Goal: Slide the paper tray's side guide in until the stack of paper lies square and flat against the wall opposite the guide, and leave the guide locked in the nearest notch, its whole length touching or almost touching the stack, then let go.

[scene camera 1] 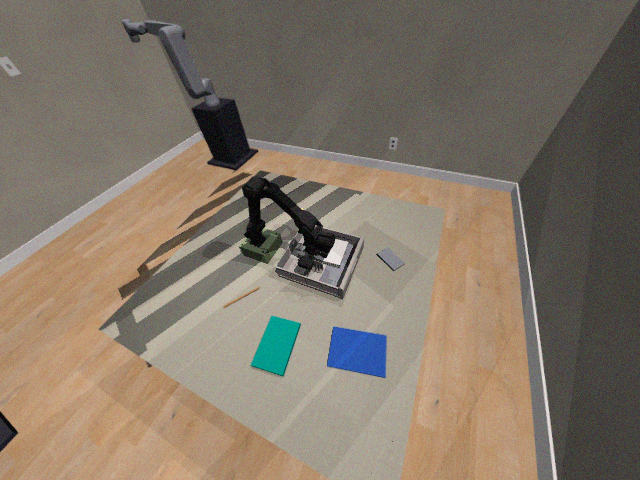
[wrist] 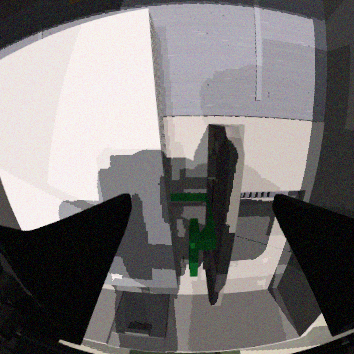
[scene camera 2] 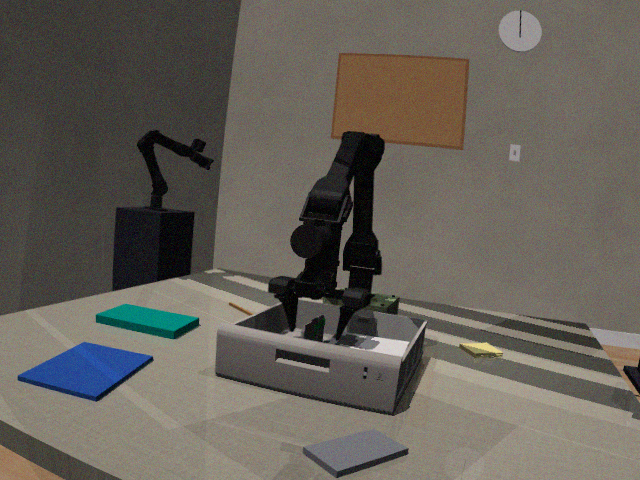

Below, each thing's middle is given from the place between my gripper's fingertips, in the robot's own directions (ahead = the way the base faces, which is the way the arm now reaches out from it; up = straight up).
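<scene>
Distances are counted from my hand. Side guide (wrist: 225,156): 1 cm below, 2 cm behind. White paper stack (scene camera 2: 369,343): 2 cm below, 10 cm to the left. Teal pad (scene camera 2: 164,324): 4 cm below, 1 cm ahead, 39 cm to the right. Grey pad (scene camera 2: 371,447): 5 cm below, 32 cm ahead, 18 cm to the left.
</scene>
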